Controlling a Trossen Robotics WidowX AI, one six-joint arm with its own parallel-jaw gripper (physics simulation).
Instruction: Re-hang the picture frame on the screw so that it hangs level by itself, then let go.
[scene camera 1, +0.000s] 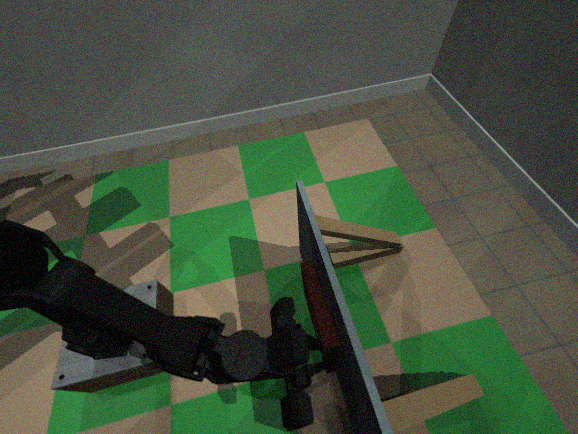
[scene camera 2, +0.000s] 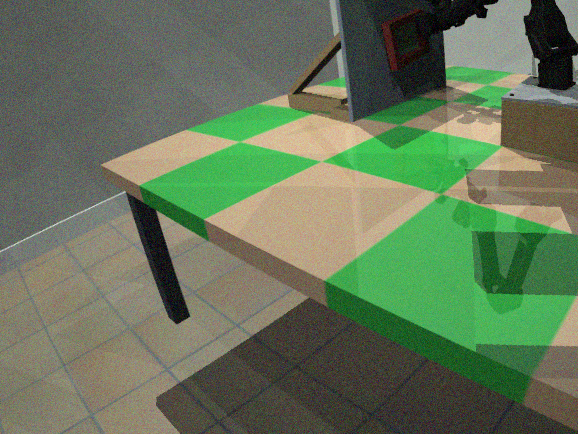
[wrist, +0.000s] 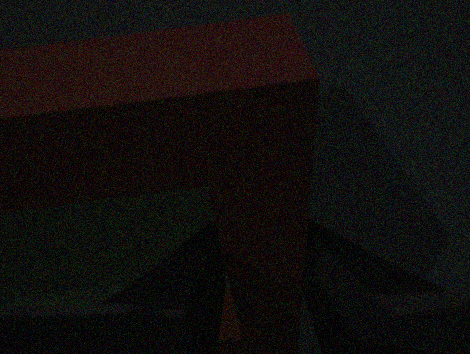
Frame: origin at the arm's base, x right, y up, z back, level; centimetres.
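Seen in the pictures: gripper, fingertip midpoint: (scene camera 1: 333, 354) (scene camera 2: 419, 30) (wrist: 259, 233); arm's base, origin of the base link: (scene camera 1: 114, 341) (scene camera 2: 556, 85).
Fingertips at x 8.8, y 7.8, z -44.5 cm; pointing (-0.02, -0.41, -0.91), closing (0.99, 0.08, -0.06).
Observation:
Offsets run from my fingertips to a thing's top centre. "spot": to the spot under its first point. Level surfaces: height alone.
The picture frame @[dx -7.3, dy +6.3, dz +1.1 cm] (scene camera 1: 316, 305) (scene camera 2: 391, 47) (wrist: 175, 65) has red bars around a green picture. It is upright at the dark face of the grey panel (scene camera 1: 309, 235) (scene camera 2: 370, 75) (wrist: 400, 100). In the wrist view its top bar slopes slightly, higher at the right. My gripper (scene camera 1: 323, 353) (scene camera 2: 431, 25) (wrist: 259, 233) is shut on one side bar of the frame, with a dark finger on each side of it. The screw does not show; whether the frame bears on it cannot be told. The wrist view is very dark.
Wooden braces (scene camera 1: 360, 227) (scene camera 2: 317, 65) stand behind the panel, and another wooden piece @[spot: dx +8.2, dy -3.8, dz -16.0 cm] (scene camera 1: 435, 400) shows in scene camera 1. The arm's base plate (scene camera 1: 80, 370) (scene camera 2: 542, 96) is on the robot's side of the panel. The table @[dy -19.1 cm] (scene camera 2: 280, 195) has green and tan squares.

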